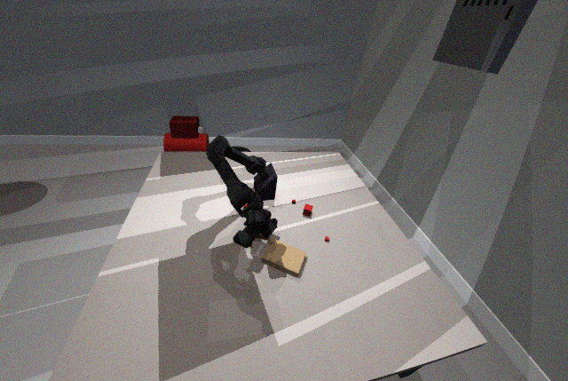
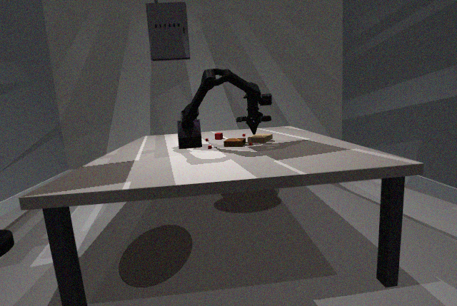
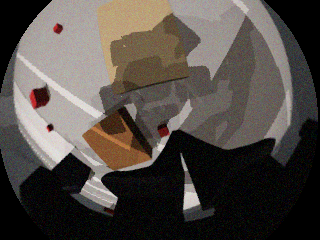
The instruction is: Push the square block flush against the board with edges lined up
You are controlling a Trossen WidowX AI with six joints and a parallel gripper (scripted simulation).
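Right now the square block is 100 mm behind my gripper tip, 50 mm to the left of it and 40 mm below it. Round my gripper tip: board 80 mm ahead, 110 mm to the left, 40 mm below; red cube 150 mm behind, 320 mm to the left, 40 mm below.
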